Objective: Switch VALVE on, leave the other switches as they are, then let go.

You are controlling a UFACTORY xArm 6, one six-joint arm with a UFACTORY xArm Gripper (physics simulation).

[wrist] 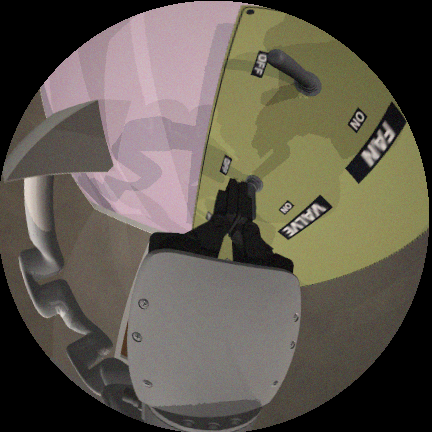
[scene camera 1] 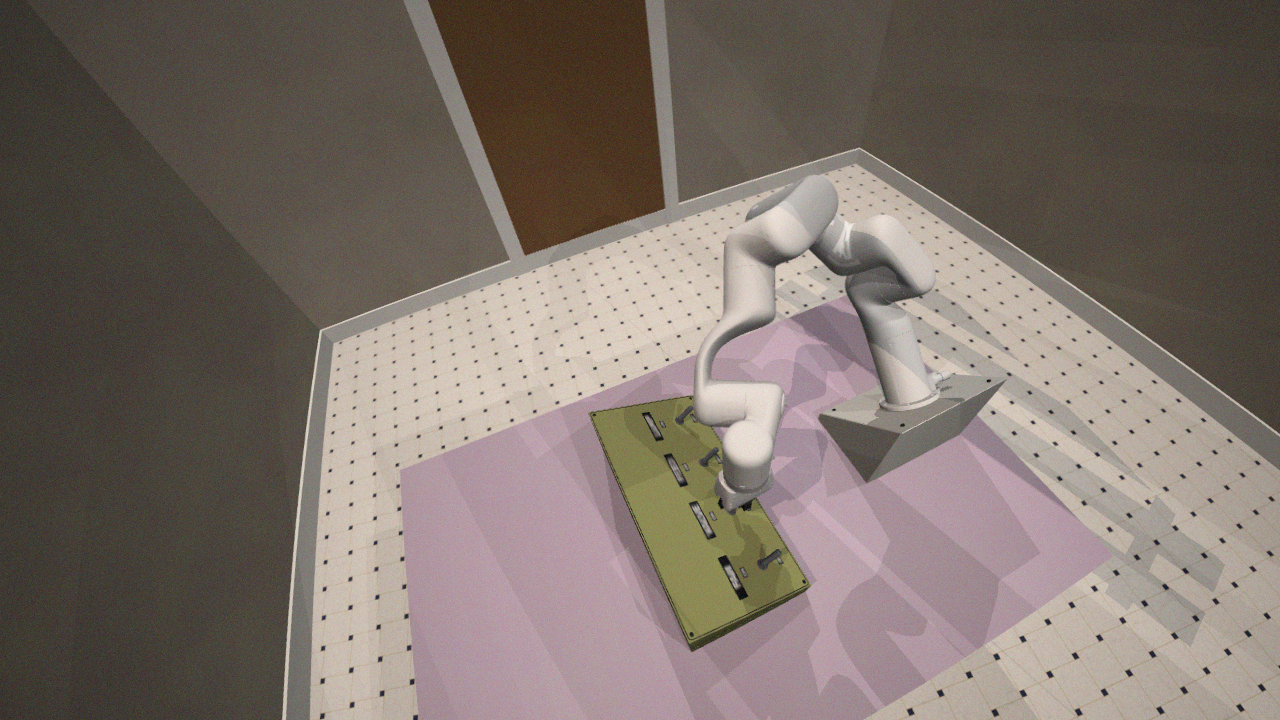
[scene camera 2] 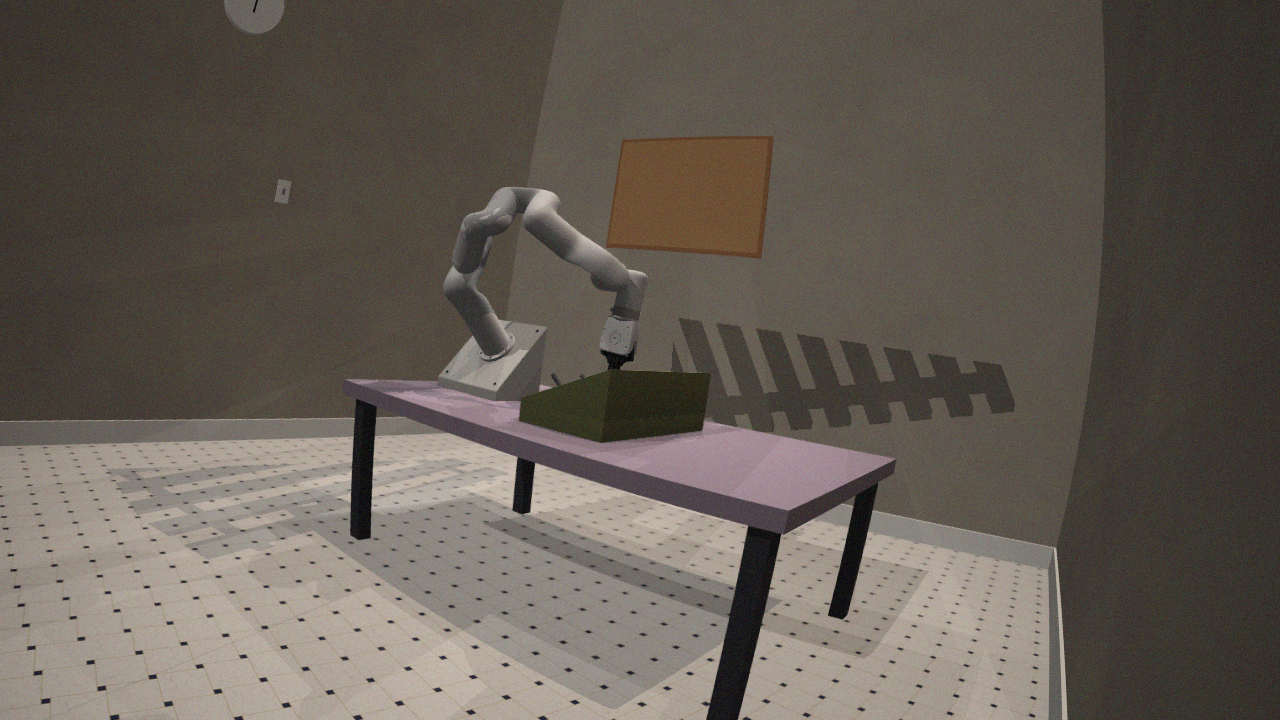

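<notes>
The olive switch panel slopes on the table. In the wrist view the VALVE switch has a grey round base between its OFF and ON labels; its lever runs down the picture beside the fingers, mostly hidden by them, so I cannot tell its exact tilt. The FAN lever leans toward its OFF label. My gripper is shut and empty, its fingertips low over the panel, on the OFF-label side of the VALVE base; contact with the lever is unclear.
Two other levers stand farther along the panel, near the arm. The panel rests on the pink table. The robot's grey wedge base stands behind the panel's lever side.
</notes>
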